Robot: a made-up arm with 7 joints.
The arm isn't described. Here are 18 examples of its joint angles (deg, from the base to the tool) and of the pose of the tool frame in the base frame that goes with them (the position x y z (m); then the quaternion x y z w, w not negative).
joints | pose
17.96 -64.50 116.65 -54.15 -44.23 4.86 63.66 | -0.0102 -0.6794 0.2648 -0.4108 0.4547 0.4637 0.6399
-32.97 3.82 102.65 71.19 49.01 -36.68 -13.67 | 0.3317 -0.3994 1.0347 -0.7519 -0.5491 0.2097 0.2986
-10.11 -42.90 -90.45 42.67 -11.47 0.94 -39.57 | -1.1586 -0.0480 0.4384 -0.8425 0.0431 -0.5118 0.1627
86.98 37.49 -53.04 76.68 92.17 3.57 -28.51 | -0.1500 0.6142 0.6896 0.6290 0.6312 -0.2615 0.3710
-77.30 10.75 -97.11 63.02 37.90 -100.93 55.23 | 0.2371 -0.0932 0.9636 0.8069 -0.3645 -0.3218 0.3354
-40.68 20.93 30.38 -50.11 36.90 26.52 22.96 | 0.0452 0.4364 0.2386 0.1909 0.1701 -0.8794 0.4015
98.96 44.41 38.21 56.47 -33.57 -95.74 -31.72 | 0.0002 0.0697 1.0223 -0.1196 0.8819 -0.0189 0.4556
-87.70 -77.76 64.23 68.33 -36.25 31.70 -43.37 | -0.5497 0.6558 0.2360 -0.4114 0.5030 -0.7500 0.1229
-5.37 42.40 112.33 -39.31 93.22 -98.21 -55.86 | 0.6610 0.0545 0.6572 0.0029 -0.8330 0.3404 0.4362
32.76 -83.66 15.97 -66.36 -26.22 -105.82 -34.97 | 0.4206 -0.5003 0.2721 -0.6528 -0.1290 0.5415 0.5138
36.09 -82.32 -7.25 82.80 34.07 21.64 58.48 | 0.5190 0.3709 -0.2366 0.6230 -0.1965 -0.5974 0.4651
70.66 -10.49 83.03 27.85 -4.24 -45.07 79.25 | 0.0609 0.0796 0.9341 -0.9484 0.2924 -0.0844 0.0892
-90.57 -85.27 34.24 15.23 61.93 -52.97 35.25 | -0.6872 0.1835 0.8071 0.3069 0.7579 -0.2990 0.4919
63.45 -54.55 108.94 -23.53 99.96 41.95 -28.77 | -0.0135 0.1427 0.9268 -0.2832 0.8891 -0.2131 0.2897
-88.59 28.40 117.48 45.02 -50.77 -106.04 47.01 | -0.1553 -0.2004 -0.1436 -0.0428 -0.0488 -0.1447 0.9874
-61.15 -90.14 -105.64 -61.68 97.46 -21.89 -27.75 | -0.4362 -0.9609 0.3844 -0.4728 0.1023 0.2411 0.8414
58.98 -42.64 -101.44 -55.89 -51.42 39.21 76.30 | -0.3792 -0.5358 0.0579 -0.6132 -0.2739 -0.4072 0.6190
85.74 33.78 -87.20 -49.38 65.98 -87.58 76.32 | -0.4855 0.4937 -0.1181 0.2332 0.3401 -0.3199 0.8530
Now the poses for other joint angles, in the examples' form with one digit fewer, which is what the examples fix.
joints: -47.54 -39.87 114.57 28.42 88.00 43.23 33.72
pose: 0.417 -0.233 0.965 -0.612 0.697 0.373 0.028
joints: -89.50 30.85 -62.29 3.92 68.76 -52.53 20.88
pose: 0.369 -1.001 0.949 0.100 -0.875 -0.467 0.080
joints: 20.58 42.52 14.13 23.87 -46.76 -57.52 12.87
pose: 0.448 0.473 0.891 0.174 -0.922 0.169 0.303
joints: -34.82 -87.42 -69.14 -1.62 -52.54 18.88 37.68
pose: -0.786 -0.775 0.158 -0.620 -0.244 -0.504 0.549
